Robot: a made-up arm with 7 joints.
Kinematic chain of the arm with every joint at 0, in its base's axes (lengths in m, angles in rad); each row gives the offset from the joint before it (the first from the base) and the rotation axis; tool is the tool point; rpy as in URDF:
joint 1: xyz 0 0 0.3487 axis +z
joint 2: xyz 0 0 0 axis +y
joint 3: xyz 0 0 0.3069 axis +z
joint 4: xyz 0.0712 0 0 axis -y
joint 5: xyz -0.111 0 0.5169 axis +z
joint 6: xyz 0 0 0 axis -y
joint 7: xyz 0.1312 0 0 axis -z
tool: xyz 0 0 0 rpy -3.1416 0 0
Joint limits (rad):
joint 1: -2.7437..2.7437
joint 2: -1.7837..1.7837
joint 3: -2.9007..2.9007
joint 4: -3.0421..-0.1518
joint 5: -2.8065..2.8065
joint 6: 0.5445..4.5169
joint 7: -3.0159..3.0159
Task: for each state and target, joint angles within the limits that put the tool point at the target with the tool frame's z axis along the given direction. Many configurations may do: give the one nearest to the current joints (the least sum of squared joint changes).
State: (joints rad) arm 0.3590 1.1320 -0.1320 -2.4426 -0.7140 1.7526 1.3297
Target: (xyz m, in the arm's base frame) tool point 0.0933 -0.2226 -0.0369 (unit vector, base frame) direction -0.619 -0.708 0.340
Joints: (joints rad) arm 0.6616 0.9398 -0.8328 -2.9119 -0.9382 2.0210 1.3297
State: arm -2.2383 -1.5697 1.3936 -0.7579 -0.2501 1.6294 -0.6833
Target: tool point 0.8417 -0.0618 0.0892 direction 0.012 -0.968 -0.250
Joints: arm -2.4220 -1.6194 1.9365 -1.4066 -0.0019 2.3136 -0.6833
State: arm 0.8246 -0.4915 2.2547 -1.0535 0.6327 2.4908 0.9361
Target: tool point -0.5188 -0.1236 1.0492 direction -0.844 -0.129 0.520
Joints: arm 0.4718 -0.5883 2.4973 -0.4651 0.6090 3.1122 0.9361
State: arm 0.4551 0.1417 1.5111 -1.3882 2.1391 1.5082 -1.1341
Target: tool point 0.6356 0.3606 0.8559 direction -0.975 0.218 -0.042
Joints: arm -0.2080 0.4326 0.8747 -1.0545 1.3981 0.7761 -1.1341
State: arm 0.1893 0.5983 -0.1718 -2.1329 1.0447 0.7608 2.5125
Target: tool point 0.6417 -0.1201 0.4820 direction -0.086 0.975 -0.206
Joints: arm 0.0351 -0.1580 -0.2443 -2.1646 1.2202 1.4164 2.5125
